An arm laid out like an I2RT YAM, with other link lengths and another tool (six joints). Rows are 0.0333 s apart.
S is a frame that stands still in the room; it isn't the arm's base.
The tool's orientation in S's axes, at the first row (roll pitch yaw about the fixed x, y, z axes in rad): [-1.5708, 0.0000, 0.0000]
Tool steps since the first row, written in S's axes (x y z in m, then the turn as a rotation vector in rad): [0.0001, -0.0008, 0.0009, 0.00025, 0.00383, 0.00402]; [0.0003, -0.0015, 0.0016, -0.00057, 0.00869, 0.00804]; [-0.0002, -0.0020, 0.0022, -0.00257, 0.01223, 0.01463]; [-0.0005, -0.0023, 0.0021, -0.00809, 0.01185, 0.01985]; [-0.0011, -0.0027, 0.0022, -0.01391, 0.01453, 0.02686]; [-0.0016, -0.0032, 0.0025, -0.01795, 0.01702, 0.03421]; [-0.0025, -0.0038, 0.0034, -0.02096, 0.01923, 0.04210]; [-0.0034, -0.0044, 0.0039, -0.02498, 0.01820, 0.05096]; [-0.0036, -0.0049, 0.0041, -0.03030, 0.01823, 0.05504]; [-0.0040, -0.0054, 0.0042, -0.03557, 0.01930, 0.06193]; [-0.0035, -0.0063, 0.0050, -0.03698, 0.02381, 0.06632]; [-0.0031, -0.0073, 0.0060, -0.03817, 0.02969, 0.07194]
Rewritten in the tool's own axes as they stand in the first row. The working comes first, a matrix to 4 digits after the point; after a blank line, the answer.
The tool's axes in the first row as the columns of a matrix, in S's axes (used below as rounded here):
[1.0000, 0.0000, 0.0000]
[0.0000, 0.0000, 1.0000]
[0.0000, -1.0000, 0.0000]

[0.0001, -0.0009, -0.0008, 0.00025, -0.00402, 0.00383]; [0.0003, -0.0016, -0.0015, -0.00057, -0.00804, 0.00869]; [-0.0002, -0.0022, -0.0020, -0.00257, -0.01463, 0.01223]; [-0.0005, -0.0021, -0.0023, -0.00809, -0.01985, 0.01185]; [-0.0011, -0.0022, -0.0027, -0.01391, -0.02686, 0.01453]; [-0.0016, -0.0025, -0.0032, -0.01795, -0.03421, 0.01702]; [-0.0025, -0.0034, -0.0038, -0.02096, -0.04210, 0.01923]; [-0.0034, -0.0039, -0.0044, -0.02498, -0.05096, 0.01820]; [-0.0036, -0.0041, -0.0049, -0.03030, -0.05504, 0.01823]; [-0.0040, -0.0042, -0.0054, -0.03557, -0.06193, 0.01930]; [-0.0035, -0.0050, -0.0063, -0.03698, -0.06632, 0.02381]; [-0.0031, -0.0060, -0.0073, -0.03817, -0.07194, 0.02969]
